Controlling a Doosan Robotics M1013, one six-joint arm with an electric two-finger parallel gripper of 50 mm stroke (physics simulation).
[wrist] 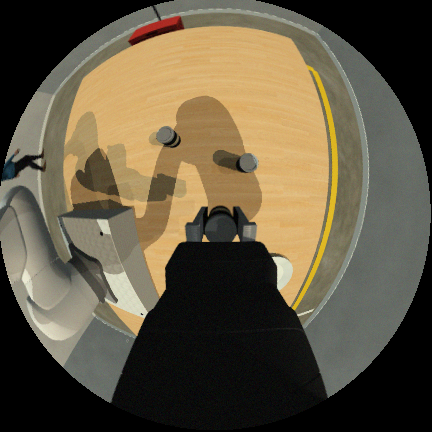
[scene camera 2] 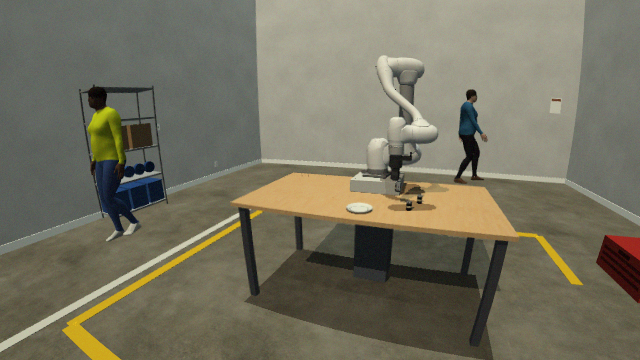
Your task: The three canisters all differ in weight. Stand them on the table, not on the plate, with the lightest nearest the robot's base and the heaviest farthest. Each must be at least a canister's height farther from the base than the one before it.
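Frame: origin at the arm's base, x ahead, y left, z up, level; metres.
Seen in the pictures: gripper, between the fingertips: [wrist: 219, 214] [scene camera 2: 398, 189]; arm's base, origin of its link: [wrist: 91, 273] [scene camera 2: 377, 175].
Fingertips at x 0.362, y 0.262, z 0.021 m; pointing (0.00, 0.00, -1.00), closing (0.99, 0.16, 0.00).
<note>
Pixels of each thing's top centre, then the offset from my fingertips to it. Level surfaces: height alone.
- dark canister, centre of its top: [wrist: 220, 231] dz +0.040, dx +0.001, dy -0.005 m
- second canister, centre of its top: [wrist: 163, 133] [scene camera 2: 419, 195] dz -0.052, dx -0.111, dy +0.109 m
- third canister, centre of its top: [wrist: 248, 162] [scene camera 2: 409, 201] dz -0.052, dx +0.034, dy +0.077 m
- wooden table, height of its surface: dz -0.103 m
- white plate, centre of its top: [wrist: 267, 279] [scene camera 2: 359, 207] dz -0.087, dx +0.157, dy -0.181 m
My gripper [scene camera 2: 399, 187] [wrist: 219, 214] is shut on a dark canister [wrist: 221, 226], whose round grey top shows between the fingers in the wrist view. In the scene view the gripper is beside the front right of the robot's base block, and the held canister is hard to make out. A second canister [scene camera 2: 419, 199] [wrist: 167, 136] and a third canister [scene camera 2: 409, 205] [wrist: 247, 163], both black with grey tops, stand upright and apart on the wooden table [scene camera 2: 300, 192] [wrist: 280, 100]. The white plate [scene camera 2: 359, 208] [wrist: 284, 272] lies near the front edge, partly hidden by the gripper body in the wrist view.
The white base block [scene camera 2: 367, 184] [wrist: 95, 235] carries the arm at the table's back edge. A red cabinet [scene camera 2: 622, 260] [wrist: 157, 30] stands on the floor beyond the table. One person [scene camera 2: 106, 145] is by the shelf unit at left; another [scene camera 2: 470, 130] [wrist: 20, 165] is behind the table.
</note>
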